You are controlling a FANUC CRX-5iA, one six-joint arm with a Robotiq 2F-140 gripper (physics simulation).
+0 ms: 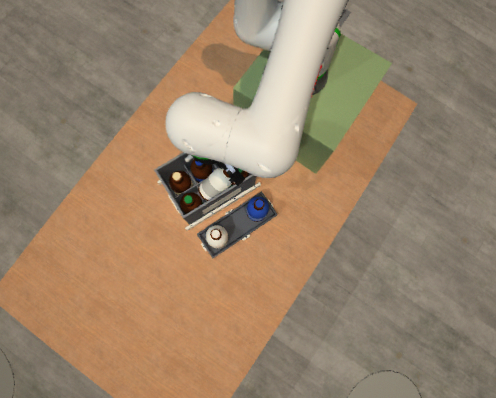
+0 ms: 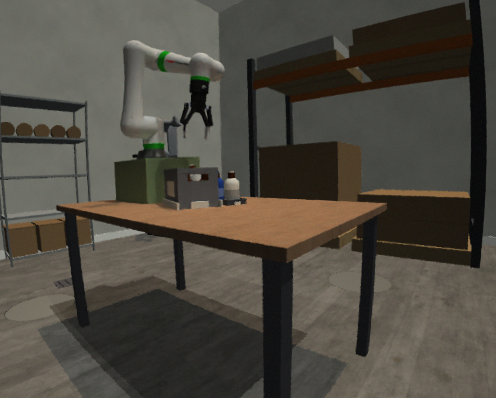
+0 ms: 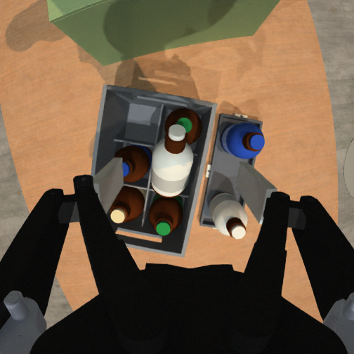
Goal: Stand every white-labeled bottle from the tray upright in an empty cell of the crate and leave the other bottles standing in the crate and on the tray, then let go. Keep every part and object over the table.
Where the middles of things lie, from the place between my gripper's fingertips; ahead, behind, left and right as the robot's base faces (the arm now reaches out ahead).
Labels:
I see the blue-capped brown bottle (image 3: 136,159) 240 mm below my hand, 100 mm to the right of it and 10 mm behind it. Also, from my hand: cream-capped brown bottle (image 3: 128,204) (240 mm below, 140 mm to the right, 60 mm ahead).

